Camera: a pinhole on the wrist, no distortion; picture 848 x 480 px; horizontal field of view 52.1 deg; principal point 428.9 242.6 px. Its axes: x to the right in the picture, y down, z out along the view. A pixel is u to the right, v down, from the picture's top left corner.
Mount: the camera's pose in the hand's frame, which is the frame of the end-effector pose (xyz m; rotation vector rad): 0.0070 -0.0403 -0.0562 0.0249 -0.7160 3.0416
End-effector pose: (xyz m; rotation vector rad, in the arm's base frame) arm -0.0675 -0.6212 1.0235 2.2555 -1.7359 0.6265
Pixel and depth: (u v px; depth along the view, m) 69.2 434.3 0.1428
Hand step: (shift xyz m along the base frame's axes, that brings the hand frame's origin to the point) 0.1524 -0.0456 -0.0082
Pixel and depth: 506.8 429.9 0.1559
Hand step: 0.1461 0.0140 -0.0523
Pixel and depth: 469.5 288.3 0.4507
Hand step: 0.3150 -0.0641 -0.2813
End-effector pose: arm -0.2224 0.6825 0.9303 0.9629 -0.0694 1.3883
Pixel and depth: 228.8 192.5 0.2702
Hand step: 0.2343 -0.0406 0.0847
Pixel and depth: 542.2 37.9 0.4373
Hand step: 0.2939 -0.2476 0.1434
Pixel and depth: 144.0 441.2 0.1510
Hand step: 0.1614 0.0242 -0.0012
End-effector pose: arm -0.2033 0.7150 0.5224 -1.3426 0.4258 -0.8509
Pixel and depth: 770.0 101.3 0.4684
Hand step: 0.1244 0.3951 0.2230
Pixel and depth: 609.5 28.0 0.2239
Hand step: 0.0718 0.1406 0.1153
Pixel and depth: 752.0 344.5 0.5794
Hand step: 0.0769 0.4441 0.3948
